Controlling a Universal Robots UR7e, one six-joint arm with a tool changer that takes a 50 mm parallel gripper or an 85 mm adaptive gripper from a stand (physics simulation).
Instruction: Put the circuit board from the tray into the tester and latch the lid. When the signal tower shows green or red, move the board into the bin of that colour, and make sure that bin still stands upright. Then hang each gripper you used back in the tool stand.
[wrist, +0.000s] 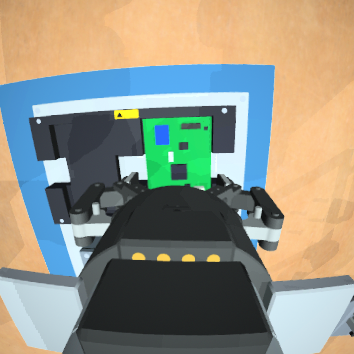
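Frame: origin at the arm's base, x ahead, y left, z up, level; metres.
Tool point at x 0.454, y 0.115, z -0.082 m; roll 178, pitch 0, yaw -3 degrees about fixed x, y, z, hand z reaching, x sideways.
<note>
Offsets run from my tool point to a thing's middle. "pt": to the spot under its first point. Level surfaces: height alone.
The green circuit board @[0.002 m ahead, 0.007 m left, 0.183 m down] (196, 155), with a blue part and dark chips, lies flat in the right part of a dark holder @[pt 0.087 m back, 0.051 m left, 0.188 m down] (95, 132) with a yellow warning label. Whether this holder is the tray or the tester I cannot tell. My gripper (177, 179), the dark adaptive one with linkage fingers, is open. Its fingertips stand apart, one to the left and one to the right of the board's lower part, with a gap visible at each side. The board's near end is hidden behind the gripper body. The bins, signal tower and tool stand do not show.
The dark holder is on a white plate @[pt 0.075 m ahead, 0.051 m left, 0.200 m down] (241, 125) with a blue border (261, 110) around it, on a wood-coloured table @[0.206 m down] (310, 150). A dark block @[pt 0.144 m back, 0.028 m right, 0.178 m down] (58, 202) stands at the holder's left. Part of a grey object @[pt 0.348 m ahead, 0.354 m right, 0.194 m down] (345, 325) shows at the lower right edge.
</note>
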